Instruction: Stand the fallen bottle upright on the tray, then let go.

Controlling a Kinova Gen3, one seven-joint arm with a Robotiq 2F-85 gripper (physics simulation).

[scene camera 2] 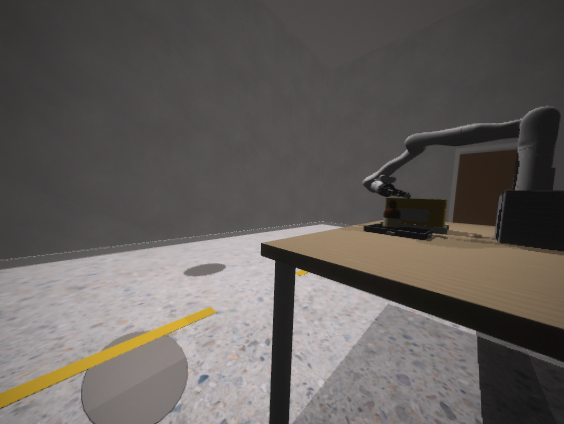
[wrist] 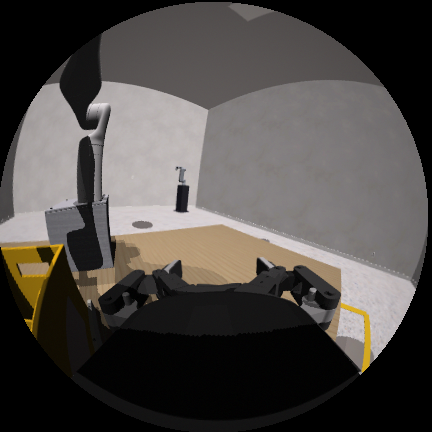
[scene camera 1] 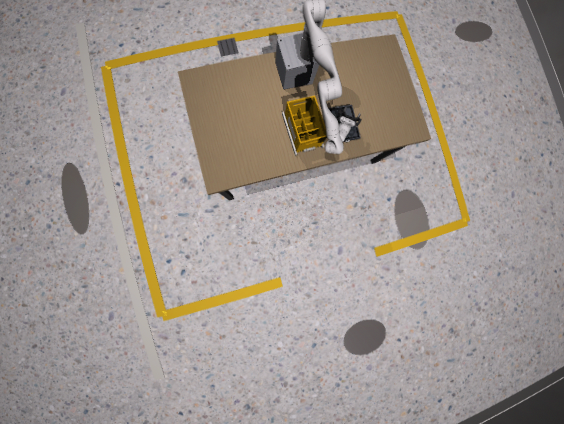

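Seen in the pictures: gripper, fingertip midpoint: (scene camera 2: pixel 400 194) (wrist: pixel 218 267) (scene camera 1: pixel 352 110); arm's base, origin of the base link: (scene camera 2: pixel 529 192) (wrist: pixel 89 200) (scene camera 1: pixel 307 53).
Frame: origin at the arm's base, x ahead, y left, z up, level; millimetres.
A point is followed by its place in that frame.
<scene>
The brown bottle (scene camera 2: pixel 392 214) {y 114, x 470, z -122 mm} stands upright on the black tray (scene camera 1: pixel 354 136) {y 142, x 559, z -208 mm} (scene camera 2: pixel 410 234) {y 217, x 392, z -197 mm} in scene camera 2. Its lower part looks pale. In scene camera 1 the arm and gripper cover the place over the tray, and the bottle cannot be made out. The bottle does not show in the wrist view. My gripper (scene camera 1: pixel 358 120) {y 99, x 443, z -24 mm} (scene camera 2: pixel 408 195) {y 99, x 443, z -24 mm} (wrist: pixel 218 267) {y 99, x 443, z -24 mm} is open, with nothing between its fingers. It is tilted and hangs just above the height of the bottle's top, apart from it as far as scene camera 2 shows.
A yellow divided crate (scene camera 1: pixel 309 142) {y -202, x 480, z -149 mm} (scene camera 2: pixel 436 212) {y -76, x 281, z -107 mm} (wrist: pixel 57 300) {y -88, x 352, z -69 mm} stands beside the tray, under and next to the forearm. The grey base box (scene camera 1: pixel 287 55) {y -119, x -45, z -10 mm} (wrist: pixel 57 230) {y -124, x 47, z -73 mm} stands at the table's back edge. The wooden table (scene camera 1: pixel 240 125) {y -557, x 156, z -213 mm} (scene camera 2: pixel 375 255) {y 620, x 481, z -213 mm} carries them.
</scene>
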